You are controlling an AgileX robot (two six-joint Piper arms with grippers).
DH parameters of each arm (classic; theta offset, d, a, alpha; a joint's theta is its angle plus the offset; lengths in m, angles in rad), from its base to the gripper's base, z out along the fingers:
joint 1: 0 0.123 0 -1.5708
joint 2: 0.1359 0 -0.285 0
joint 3: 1.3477 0 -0.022 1.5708
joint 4: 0 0.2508 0 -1.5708
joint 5: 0 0 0.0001 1.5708
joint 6: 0 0.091 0 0
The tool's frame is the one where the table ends.
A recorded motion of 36 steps. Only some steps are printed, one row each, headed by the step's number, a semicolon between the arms.
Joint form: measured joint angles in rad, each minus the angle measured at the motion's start. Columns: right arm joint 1, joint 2, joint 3, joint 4, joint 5, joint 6; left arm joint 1, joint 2, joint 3, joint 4, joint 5, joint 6.
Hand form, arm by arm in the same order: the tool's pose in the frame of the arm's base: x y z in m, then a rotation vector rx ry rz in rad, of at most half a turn. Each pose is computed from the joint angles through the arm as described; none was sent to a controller.
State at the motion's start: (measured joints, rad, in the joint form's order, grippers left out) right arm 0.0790 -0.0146 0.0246 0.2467 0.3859 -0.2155; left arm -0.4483 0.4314 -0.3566 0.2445 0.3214 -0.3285
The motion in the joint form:
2: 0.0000 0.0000 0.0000 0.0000 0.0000 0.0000; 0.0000 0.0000 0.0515 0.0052 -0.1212 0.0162
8: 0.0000 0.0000 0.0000 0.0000 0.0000 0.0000; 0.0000 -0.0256 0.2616 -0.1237 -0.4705 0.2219
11: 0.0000 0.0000 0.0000 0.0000 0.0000 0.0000; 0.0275 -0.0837 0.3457 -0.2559 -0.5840 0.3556
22: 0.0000 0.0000 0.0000 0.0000 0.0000 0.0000; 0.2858 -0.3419 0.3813 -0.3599 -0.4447 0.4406
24: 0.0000 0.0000 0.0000 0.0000 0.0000 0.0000; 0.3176 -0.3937 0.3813 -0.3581 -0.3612 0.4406
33: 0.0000 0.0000 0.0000 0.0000 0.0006 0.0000; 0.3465 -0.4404 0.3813 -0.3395 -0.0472 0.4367
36: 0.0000 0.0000 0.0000 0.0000 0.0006 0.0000; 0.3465 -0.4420 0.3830 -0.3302 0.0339 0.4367
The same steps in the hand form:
2: 0.0512 0.0125 0.1721 -0.1246 1.8661 0.1500; 0.0916 -0.0391 0.2672 0.3090 1.7890 -0.3226
8: 0.0512 0.0125 0.1721 -0.1246 1.8661 0.1500; 0.0858 -0.0430 0.2288 0.3923 1.6107 -0.3465
11: 0.0512 0.0125 0.1721 -0.1246 1.8661 0.1500; 0.0796 -0.0354 0.2160 0.3372 1.5297 -0.3167
22: 0.0512 0.0125 0.1721 -0.1246 1.8661 0.1500; 0.0635 -0.0091 0.2105 0.1066 1.4727 -0.1234
24: 0.0512 0.0125 0.1721 -0.1246 1.8661 0.1500; 0.0598 -0.0075 0.2062 0.0938 1.5044 -0.1027
33: 0.0512 0.0125 0.1720 -0.1247 1.8667 0.1501; 0.0545 -0.0079 0.1806 0.1236 1.7687 -0.0843
36: 0.0512 0.0125 0.1720 -0.1247 1.8667 0.1501; 0.0526 -0.0081 0.1730 0.1408 1.8488 -0.0791

